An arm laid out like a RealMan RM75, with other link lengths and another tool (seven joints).
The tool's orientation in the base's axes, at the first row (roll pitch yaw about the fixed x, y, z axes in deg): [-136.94, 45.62, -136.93]
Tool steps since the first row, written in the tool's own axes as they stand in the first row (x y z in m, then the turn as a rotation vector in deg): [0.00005, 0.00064, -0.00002, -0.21, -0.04, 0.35]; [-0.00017, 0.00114, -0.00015, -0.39, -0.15, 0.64]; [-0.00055, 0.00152, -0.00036, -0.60, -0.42, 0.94]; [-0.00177, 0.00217, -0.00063, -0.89, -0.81, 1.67]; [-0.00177, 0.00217, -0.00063, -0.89, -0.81, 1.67]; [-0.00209, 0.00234, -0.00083, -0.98, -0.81, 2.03]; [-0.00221, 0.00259, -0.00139, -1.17, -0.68, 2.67]
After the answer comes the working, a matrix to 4 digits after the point.
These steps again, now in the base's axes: [-0.00013, 0.00053, -0.00033, 0.41, 0.02, -0.01]; [-0.00020, 0.00109, -0.00035, 0.76, -0.03, 0.02]; [-0.00024, 0.00163, -0.00015, 1.16, -0.21, 0.15]; [0.00006, 0.00282, 0.00055, 1.99, -0.51, 0.17]; [0.00006, 0.00282, 0.00055, 1.99, -0.51, 0.17]; [0.00003, 0.00314, 0.00080, 2.34, -0.52, 0.05]; [-0.00042, 0.00350, 0.00105, 2.96, -0.41, -0.20]
The tool's axes in the first row as the columns of a matrix, in the base's axes (rounded; the answer above uses it unrounded):
[-0.5109, -0.1425, 0.8477]
[-0.4776, 0.8670, -0.1422]
[-0.7147, -0.4775, -0.5110]

